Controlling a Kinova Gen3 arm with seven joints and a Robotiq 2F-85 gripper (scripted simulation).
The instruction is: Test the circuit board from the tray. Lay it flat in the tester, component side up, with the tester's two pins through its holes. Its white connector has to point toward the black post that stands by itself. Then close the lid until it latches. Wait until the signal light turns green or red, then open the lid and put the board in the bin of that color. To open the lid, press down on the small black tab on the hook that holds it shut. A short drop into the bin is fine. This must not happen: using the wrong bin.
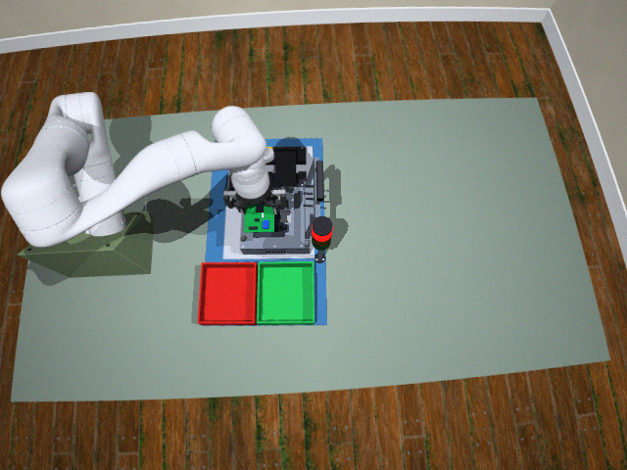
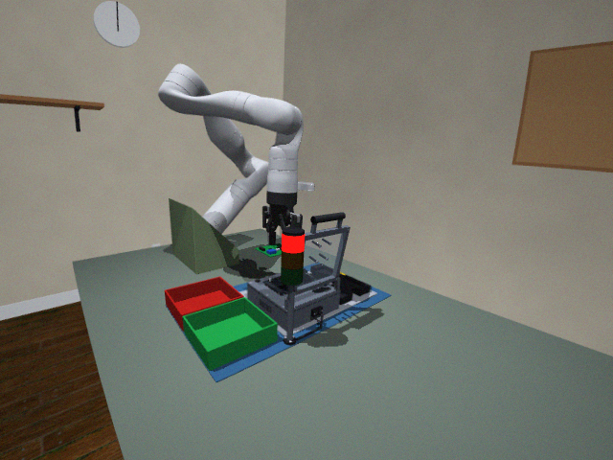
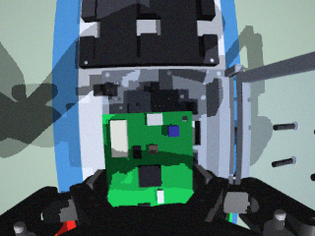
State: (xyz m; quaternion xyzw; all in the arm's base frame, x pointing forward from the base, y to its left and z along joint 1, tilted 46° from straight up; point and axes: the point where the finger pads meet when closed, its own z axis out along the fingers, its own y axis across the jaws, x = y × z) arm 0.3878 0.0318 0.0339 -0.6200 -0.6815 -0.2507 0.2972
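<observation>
My hand is 90 mm past the red bin, 180 mm to the left of it and 160 mm above it. Also, from my hand: nest 20 mm ahead, 30 mm to the left, 100 mm below; black latch hook 50 mm behind, 80 mm to the left, 80 mm below; green circuit board 10 mm below.
</observation>
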